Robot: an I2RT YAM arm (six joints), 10 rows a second.
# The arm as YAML. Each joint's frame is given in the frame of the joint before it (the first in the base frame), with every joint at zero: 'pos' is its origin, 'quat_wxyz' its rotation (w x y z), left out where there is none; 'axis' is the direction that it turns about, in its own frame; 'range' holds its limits. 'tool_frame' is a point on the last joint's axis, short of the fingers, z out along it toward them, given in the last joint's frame.
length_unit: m
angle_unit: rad
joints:
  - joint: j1
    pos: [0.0, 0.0, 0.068]
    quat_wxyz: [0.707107, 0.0, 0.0, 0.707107]
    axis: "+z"
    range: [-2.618, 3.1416]
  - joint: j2
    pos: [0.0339, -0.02, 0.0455]
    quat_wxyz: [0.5, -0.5, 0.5, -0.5]
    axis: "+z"
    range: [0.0, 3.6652]
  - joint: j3
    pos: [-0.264, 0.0, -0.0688]
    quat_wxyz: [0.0, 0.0, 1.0, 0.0]
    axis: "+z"
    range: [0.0, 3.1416]
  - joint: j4
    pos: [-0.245, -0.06, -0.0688]
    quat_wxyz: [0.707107, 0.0, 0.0, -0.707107]
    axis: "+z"
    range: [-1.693, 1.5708]
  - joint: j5
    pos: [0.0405, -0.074, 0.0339]
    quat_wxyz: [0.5, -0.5, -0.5, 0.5]
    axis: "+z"
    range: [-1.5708, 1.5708]
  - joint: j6
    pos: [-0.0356, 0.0, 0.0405]
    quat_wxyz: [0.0, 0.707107, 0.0, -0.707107]
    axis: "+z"
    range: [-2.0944, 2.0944]
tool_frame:
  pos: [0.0, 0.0, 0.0]
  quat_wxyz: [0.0, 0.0, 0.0, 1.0]
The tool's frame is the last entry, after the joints.
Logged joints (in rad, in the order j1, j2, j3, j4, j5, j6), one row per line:
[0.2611 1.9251 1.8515 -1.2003 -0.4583 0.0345]
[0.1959 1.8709 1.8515 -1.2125 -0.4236 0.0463]
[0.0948 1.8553 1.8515 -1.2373 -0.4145 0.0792]
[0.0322 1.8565 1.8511 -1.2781 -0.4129 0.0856]
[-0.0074 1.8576 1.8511 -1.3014 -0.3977 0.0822]
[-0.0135 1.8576 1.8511 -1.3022 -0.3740 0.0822]
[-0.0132 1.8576 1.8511 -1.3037 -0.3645 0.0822]
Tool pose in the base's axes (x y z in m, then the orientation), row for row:
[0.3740 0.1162 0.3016 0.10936 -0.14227 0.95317 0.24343]
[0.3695 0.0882 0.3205 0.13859 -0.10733 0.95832 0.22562]
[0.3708 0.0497 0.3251 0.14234 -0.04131 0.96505 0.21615]
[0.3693 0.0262 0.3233 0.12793 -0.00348 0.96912 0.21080]
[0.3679 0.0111 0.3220 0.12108 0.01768 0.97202 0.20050]
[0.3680 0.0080 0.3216 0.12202 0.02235 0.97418 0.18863]
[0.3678 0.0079 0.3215 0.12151 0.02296 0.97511 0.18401]
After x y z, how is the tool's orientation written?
As a quaternion, w x y z.
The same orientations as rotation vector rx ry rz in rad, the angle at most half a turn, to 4 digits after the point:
[-0.4183 2.8024 0.7157]
[-0.3103 2.7709 0.6524]
[-0.1192 2.7845 0.6237]
[-0.0101 2.8191 0.6132]
[0.0516 2.8386 0.5855]
[0.0652 2.8434 0.5506]
[0.0670 2.8469 0.5372]

